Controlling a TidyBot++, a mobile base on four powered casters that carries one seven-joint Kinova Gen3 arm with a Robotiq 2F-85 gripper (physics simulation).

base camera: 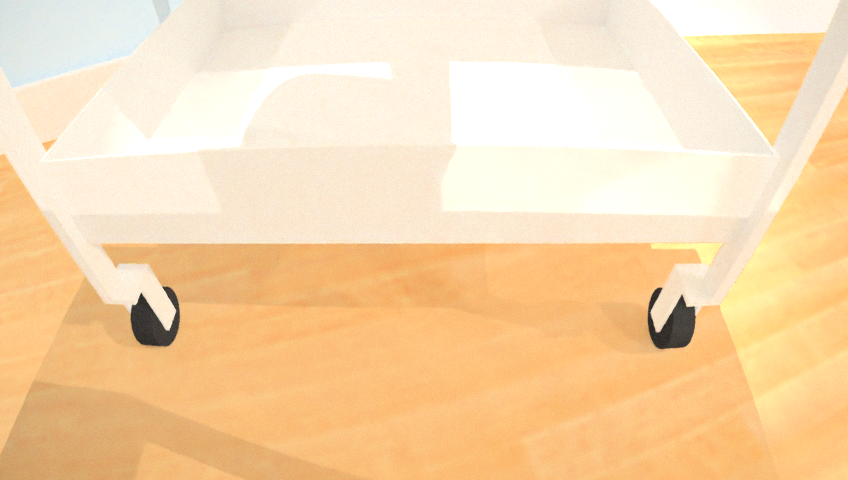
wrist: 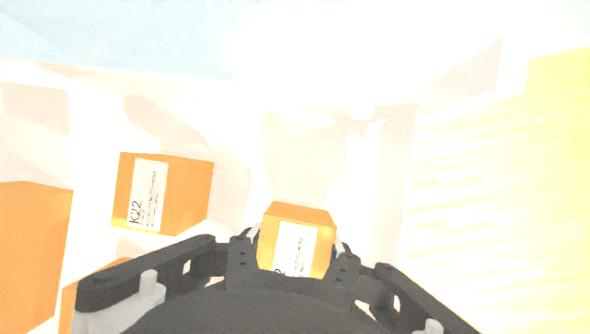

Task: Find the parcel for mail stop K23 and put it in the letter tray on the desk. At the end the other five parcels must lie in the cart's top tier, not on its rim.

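Places are measured from the arm's base along level axes (x ahead, y left, z up), in millimetres.
Where they show: gripper, between the fingertips: point(wrist: 295, 240).
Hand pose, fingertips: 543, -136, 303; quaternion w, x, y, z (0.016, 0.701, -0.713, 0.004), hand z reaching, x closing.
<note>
Each offset is from my fingertips to the top centre of the thing, as dx, dy, dz. "spot": to the spot under its first point. Level surfaces: height alone.
My gripper point(wrist: 295, 240) is shut on a small orange parcel {-5, +1, +27} point(wrist: 324, 250) in the wrist view. The parcel's white label is partly hidden by the gripper; the last character of its code looks like a 2. The held parcel is over the right part of the cart's white top tier {spot: +47, -64, +17} point(wrist: 395, 195). An orange parcel labelled K22 {+24, +113, +13} point(wrist: 190, 195) is in the tier to the left of the gripper. A large orange parcel {spot: -44, +227, -11} point(wrist: 32, 250) is at the far left, and part of another parcel {spot: -67, +162, +15} point(wrist: 68, 307) shows at lower left; no label is readable on these two. The letter tray does not show.
In the base view, the cart's lower tier {spot: -224, +180, -527} point(base camera: 333, 187) is straight ahead, between white posts point(base camera: 806, 107) and above black casters point(base camera: 155, 318) point(base camera: 672, 318). Wooden floor {dz -700} point(wrist: 500, 215) lies right of the cart in the wrist view. Strong glare washes out the tier's edges.
</note>
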